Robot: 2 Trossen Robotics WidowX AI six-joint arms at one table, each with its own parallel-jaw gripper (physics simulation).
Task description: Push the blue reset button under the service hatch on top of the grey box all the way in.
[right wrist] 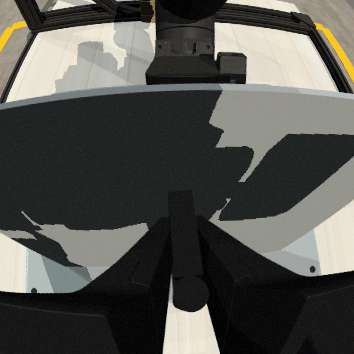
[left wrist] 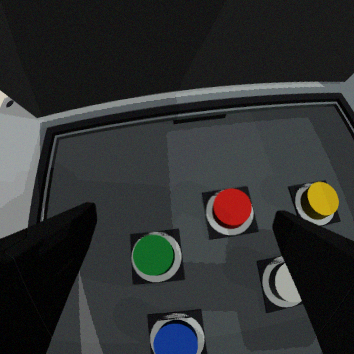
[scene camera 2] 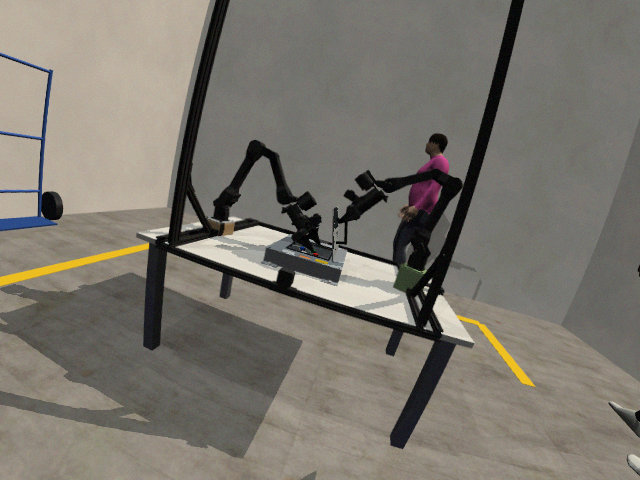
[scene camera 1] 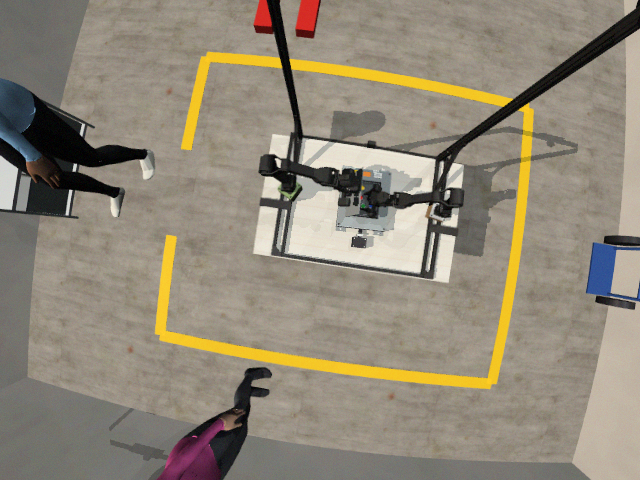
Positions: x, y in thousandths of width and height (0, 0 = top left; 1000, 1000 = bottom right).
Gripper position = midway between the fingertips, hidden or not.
Observation:
My left gripper (scene camera 2: 495, 516) is open, with nothing in its grasp. Also in view: my right gripper (right wrist: 510, 634), a service hatch (right wrist: 267, 479), a red button (left wrist: 654, 586), a green button (left wrist: 434, 719), a white button (left wrist: 792, 798) and a yellow button (left wrist: 903, 566).
My left gripper also shows in the left wrist view (left wrist: 530, 612). The service hatch is seen too in the left wrist view (left wrist: 177, 177).

